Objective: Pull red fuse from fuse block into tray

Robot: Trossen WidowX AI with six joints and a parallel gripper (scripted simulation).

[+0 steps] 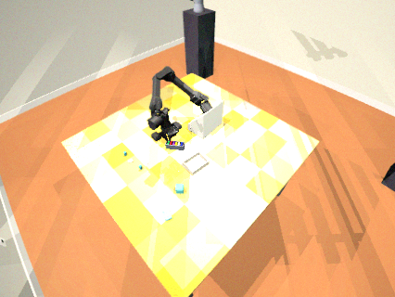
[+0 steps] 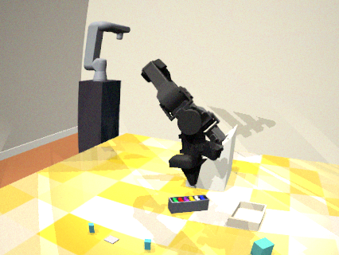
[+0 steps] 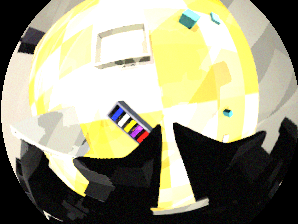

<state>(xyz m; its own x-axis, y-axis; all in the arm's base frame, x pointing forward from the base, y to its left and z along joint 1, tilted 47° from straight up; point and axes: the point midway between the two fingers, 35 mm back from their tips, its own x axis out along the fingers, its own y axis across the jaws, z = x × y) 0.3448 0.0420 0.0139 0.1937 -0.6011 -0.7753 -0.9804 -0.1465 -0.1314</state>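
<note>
Now: the red fuse 4 cm behind my gripper tip, 5 cm to the right of it and 9 cm below it. Also, from my gripper tip: pale tray: 7 cm behind, 17 cm to the left, 11 cm below.
</note>
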